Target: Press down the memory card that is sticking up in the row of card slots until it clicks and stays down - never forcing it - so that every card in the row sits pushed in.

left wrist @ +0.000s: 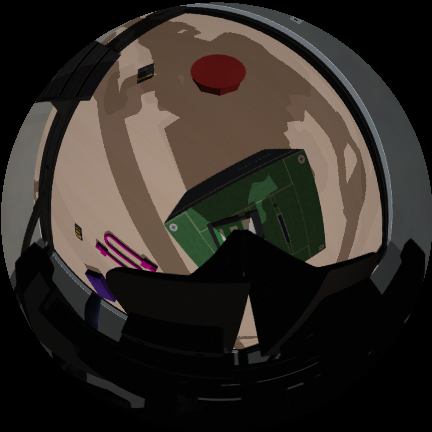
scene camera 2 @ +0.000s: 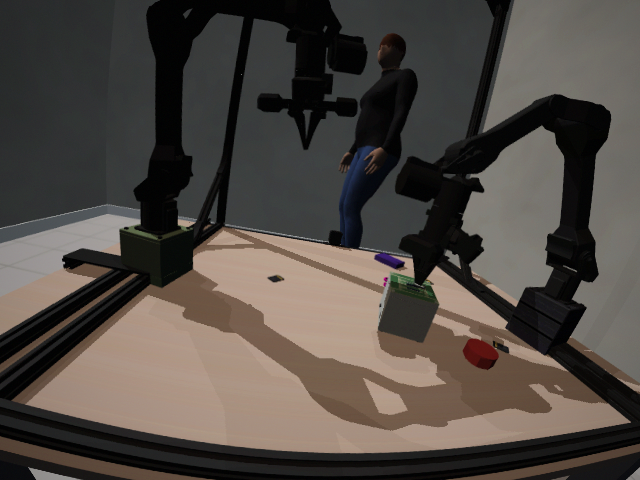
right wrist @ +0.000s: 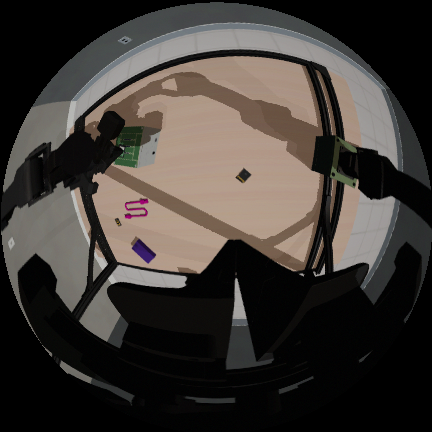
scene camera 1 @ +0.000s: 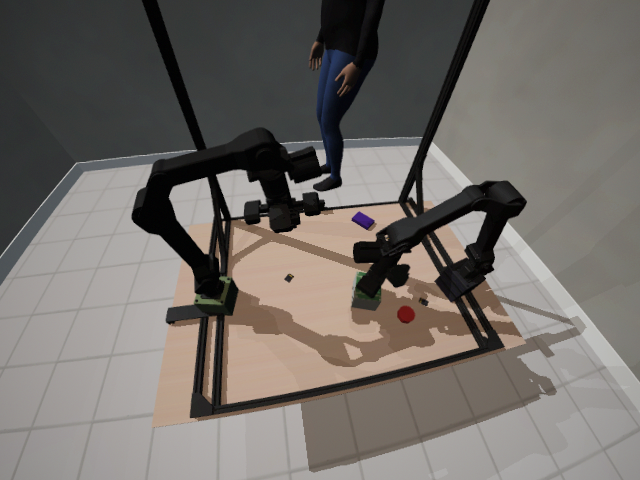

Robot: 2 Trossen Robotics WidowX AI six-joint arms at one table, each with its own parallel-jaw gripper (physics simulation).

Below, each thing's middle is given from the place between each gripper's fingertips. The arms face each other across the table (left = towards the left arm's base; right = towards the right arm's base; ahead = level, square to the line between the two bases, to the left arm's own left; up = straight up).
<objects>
Right now my left hand is 10 cm short of the red round button (scene camera 2: 479, 353), 12 cm to the right of it and 7 cm above it.
I see my right gripper 390 mm to the right of the red round button, 280 mm above it and 180 mm short of it.
</objects>
